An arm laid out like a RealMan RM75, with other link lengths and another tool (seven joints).
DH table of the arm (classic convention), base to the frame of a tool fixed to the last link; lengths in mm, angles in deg. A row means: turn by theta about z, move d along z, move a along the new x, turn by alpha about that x. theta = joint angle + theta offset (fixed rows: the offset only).
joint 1: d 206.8  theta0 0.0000  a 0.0  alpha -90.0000
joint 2: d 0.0  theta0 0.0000  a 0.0  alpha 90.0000
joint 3: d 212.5  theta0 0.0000  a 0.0  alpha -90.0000
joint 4: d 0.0  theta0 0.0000  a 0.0  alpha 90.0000
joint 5: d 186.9  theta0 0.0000  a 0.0  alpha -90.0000
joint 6: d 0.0  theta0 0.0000  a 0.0  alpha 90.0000
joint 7: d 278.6  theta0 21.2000  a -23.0  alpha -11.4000
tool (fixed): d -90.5  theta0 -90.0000  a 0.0  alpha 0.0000
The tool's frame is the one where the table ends.
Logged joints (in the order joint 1, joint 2, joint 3, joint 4, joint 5, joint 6, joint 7), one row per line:
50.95, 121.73, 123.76, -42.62, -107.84, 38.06, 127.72
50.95, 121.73, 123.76, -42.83, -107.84, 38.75, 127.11
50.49, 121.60, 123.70, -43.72, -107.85, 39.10, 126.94
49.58, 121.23, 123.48, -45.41, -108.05, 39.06, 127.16
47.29, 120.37, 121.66, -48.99, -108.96, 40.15, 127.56
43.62, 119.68, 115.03, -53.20, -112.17, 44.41, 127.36
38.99, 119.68, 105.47, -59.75, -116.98, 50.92, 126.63
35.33, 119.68, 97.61, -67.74, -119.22, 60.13, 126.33
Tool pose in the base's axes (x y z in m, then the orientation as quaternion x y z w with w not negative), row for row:
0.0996, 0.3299, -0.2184, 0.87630, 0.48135, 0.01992, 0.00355
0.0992, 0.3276, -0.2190, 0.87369, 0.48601, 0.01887, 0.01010
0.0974, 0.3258, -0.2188, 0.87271, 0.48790, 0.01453, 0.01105
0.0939, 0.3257, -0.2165, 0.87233, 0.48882, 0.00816, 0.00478
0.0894, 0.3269, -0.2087, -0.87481, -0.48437, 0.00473, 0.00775
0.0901, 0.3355, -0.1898, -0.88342, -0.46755, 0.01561, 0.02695
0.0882, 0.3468, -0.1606, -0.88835, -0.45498, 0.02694, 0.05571
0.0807, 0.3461, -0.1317, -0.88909, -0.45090, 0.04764, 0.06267
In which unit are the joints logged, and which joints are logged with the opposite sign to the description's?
The joints are logged in degrees. Opposite sign: joint 3, joint 6.
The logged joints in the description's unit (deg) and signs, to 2 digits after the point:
50.95, 121.73, -123.76, -42.62, -107.84, -38.06, 127.72
50.95, 121.73, -123.76, -42.83, -107.84, -38.75, 127.11
50.49, 121.60, -123.70, -43.72, -107.85, -39.10, 126.94
49.58, 121.23, -123.48, -45.41, -108.05, -39.06, 127.16
47.29, 120.37, -121.66, -48.99, -108.96, -40.15, 127.56
43.62, 119.68, -115.03, -53.20, -112.17, -44.41, 127.36
38.99, 119.68, -105.47, -59.75, -116.98, -50.92, 126.63
35.33, 119.68, -97.61, -67.74, -119.22, -60.13, 126.33

